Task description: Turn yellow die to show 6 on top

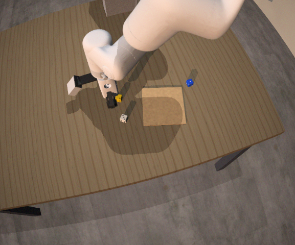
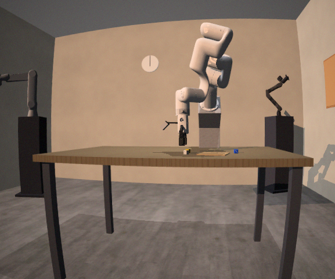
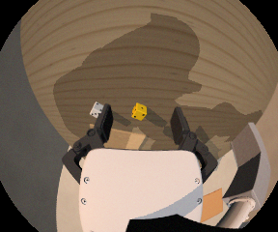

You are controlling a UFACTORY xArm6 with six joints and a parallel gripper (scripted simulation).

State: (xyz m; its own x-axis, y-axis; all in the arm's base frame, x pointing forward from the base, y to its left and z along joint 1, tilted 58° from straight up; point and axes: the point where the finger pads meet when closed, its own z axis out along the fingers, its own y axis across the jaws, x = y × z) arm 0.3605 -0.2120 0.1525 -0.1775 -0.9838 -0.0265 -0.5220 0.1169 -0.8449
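My hand is 40 mm above the yellow die, 20 mm to the right of it and 10 mm short of it. Round my hand: white die: 90 mm ahead, 40 mm below; then tan mat: 130 mm to the left, 120 mm ahead, 50 mm below; then blue die: 260 mm to the left, 100 mm ahead, 40 mm below.
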